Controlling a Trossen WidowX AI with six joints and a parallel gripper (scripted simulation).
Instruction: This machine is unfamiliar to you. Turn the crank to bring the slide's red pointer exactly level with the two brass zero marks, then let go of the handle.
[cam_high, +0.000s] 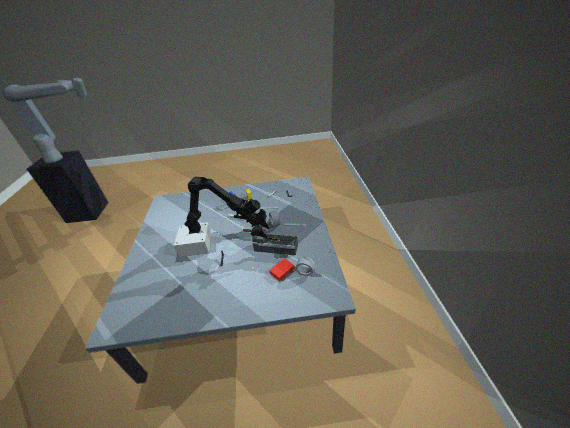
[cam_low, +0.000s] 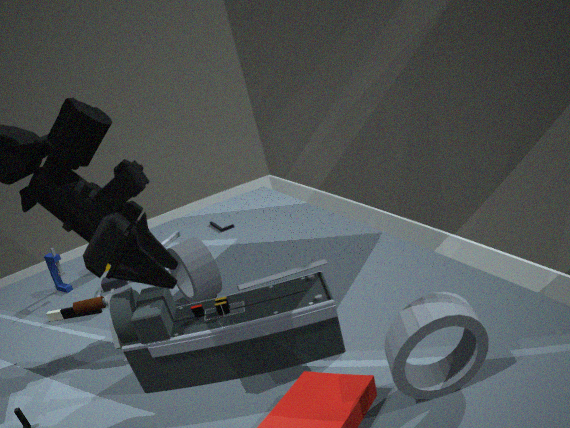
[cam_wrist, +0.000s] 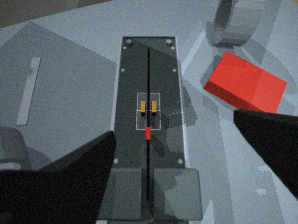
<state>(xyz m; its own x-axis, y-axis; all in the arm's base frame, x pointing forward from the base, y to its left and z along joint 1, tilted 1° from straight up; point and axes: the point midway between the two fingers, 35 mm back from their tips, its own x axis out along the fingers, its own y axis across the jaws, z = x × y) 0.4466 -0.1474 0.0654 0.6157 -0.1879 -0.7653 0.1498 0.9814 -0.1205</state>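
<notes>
The brown handle lies 130 mm behind my gripper tip, 80 mm to the left of it and 30 mm below it. Round my gripper tip: yellow block (140 mm behind, 610 mm to the left, 110 mm below); then blue clamp (260 mm behind, 560 mm to the left, 90 mm below); then red pointer (10 mm ahead, 20 mm to the left, 60 mm below).
</notes>
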